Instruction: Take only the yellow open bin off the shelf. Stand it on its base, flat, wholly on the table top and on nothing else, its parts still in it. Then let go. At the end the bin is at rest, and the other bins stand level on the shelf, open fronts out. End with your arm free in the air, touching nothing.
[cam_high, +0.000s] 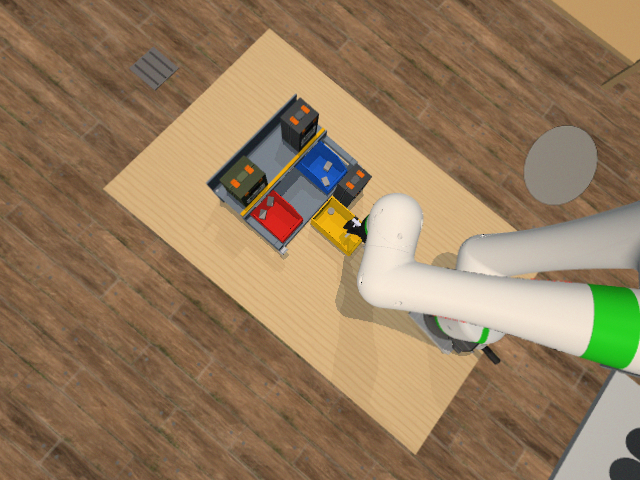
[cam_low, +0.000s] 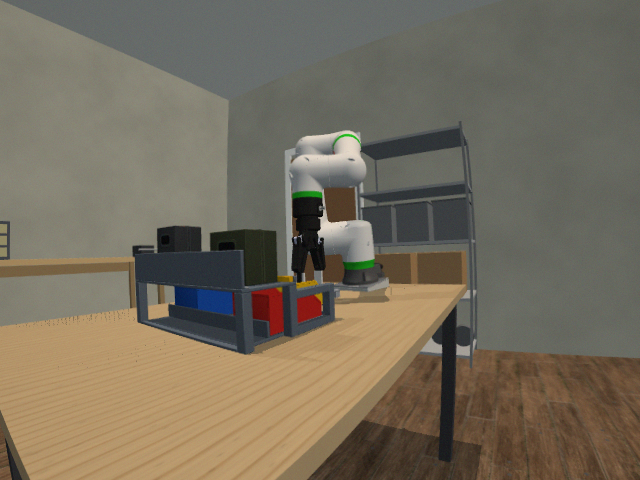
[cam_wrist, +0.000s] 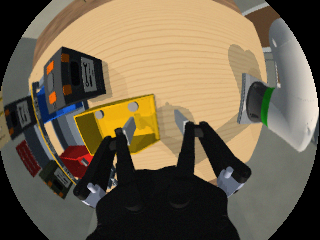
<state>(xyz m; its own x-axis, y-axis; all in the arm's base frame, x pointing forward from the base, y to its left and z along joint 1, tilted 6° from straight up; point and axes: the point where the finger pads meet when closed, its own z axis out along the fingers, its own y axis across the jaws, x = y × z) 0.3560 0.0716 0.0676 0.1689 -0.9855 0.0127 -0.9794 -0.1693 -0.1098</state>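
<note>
My hand is 8 cm short of the yellow open bin, 2 cm above it and 1 cm to the right of it. Round my hand: red bin: 25 cm ahead, 16 cm to the left, 1 cm below; blue bin: 29 cm ahead, 6 cm to the right, 1 cm below; olive box: 35 cm ahead, 17 cm to the left, 9 cm above.
</note>
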